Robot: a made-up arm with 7 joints.
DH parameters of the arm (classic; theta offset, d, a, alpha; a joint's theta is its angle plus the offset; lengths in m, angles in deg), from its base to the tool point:
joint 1: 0 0.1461 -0.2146 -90
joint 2: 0 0.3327 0.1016 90
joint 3: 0 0.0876 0.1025 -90
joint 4: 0 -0.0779 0.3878 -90
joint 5: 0 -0.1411 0.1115 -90
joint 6: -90 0.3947 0.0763 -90
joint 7: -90 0.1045 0.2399 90
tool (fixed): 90 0.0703 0 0
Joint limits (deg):
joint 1: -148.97..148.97
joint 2: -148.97..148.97
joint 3: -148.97..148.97
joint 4: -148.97..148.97
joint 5: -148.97..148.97
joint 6: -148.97..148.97
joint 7: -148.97..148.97
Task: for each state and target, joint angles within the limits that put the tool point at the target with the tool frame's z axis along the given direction. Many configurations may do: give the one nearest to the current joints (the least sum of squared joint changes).
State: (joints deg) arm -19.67 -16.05 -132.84 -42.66 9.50 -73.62 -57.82
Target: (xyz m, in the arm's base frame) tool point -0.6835 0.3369 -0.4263 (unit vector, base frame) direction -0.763 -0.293 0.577
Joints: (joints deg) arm -31.78 -81.47 -104.92 -26.07 9.57 -63.18 -49.07
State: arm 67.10 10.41 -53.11 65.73 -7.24 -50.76 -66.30
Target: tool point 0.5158 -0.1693 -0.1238 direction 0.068 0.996 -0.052
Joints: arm 69.41 0.94 -43.82 45.43 2.16 -46.14 -62.02
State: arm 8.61 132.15 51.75 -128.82 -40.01 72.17 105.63
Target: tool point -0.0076 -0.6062 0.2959 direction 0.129 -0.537 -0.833
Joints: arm -3.83 83.33 44.33 -148.97 -20.43 109.87 58.13
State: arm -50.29 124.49 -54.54 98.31 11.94 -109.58 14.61
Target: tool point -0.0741 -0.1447 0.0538 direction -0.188 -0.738 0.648
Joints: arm -16.35 115.90 -29.15 84.95 49.18 -100.97 26.04
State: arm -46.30 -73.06 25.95 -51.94 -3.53 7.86 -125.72
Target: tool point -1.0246 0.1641 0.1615 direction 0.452 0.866 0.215
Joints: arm -2.15 -97.35 9.72 -78.73 -23.79 -0.44 -112.77
